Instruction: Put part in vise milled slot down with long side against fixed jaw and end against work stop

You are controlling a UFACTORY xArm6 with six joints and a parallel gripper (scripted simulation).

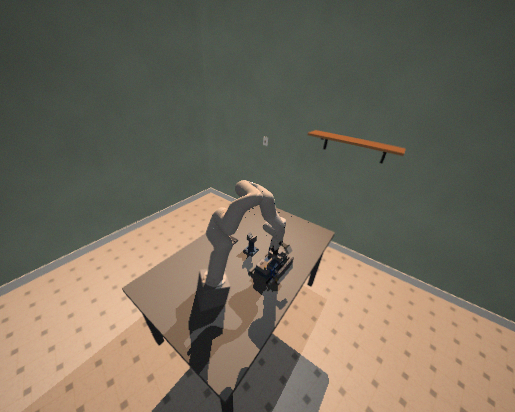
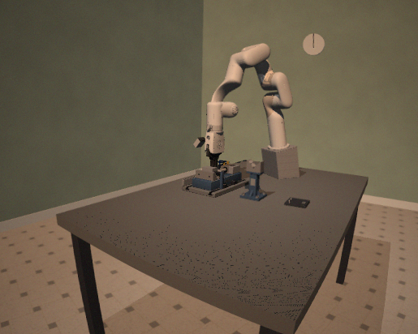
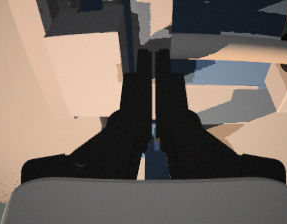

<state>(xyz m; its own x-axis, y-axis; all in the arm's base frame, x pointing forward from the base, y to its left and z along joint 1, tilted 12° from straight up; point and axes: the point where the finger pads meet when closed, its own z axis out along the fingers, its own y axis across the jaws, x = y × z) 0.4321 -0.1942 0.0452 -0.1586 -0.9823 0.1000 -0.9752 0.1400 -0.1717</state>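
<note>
The part is 30 mm ahead of my hand, 10 mm to the right of it and 30 mm below it. Round my hand: air cylinder rod (50 mm behind, 10 mm to the left, 40 mm below); then work stop (40 mm ahead, 40 mm to the left, 30 mm below); then vise base rail (50 mm behind, 90 mm to the right, 90 mm below).
</note>
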